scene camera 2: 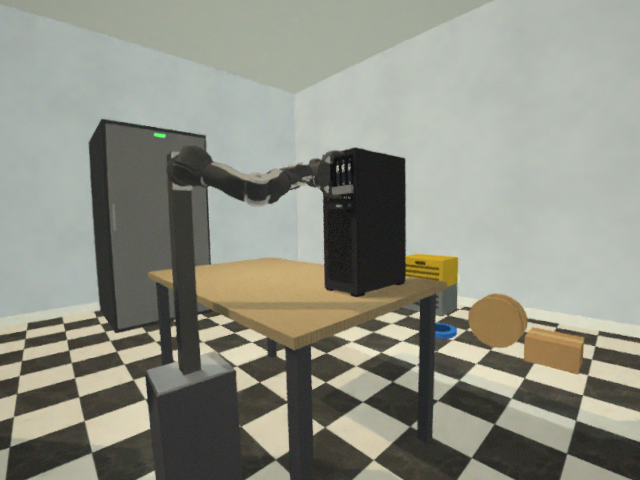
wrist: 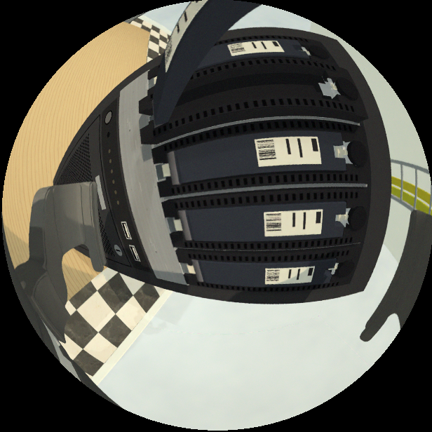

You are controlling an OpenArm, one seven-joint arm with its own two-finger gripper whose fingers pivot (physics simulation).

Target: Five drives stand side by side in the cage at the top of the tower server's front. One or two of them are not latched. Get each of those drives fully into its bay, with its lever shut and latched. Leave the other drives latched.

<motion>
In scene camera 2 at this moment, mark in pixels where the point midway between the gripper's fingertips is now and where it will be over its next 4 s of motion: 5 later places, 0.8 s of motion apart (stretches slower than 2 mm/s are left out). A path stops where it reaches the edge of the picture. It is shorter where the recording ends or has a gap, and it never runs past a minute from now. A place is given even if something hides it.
The gripper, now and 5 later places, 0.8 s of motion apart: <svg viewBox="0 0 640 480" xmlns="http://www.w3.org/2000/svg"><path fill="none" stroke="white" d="M339 175L317 174L336 175L343 174L341 174L329 170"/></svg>
</motion>
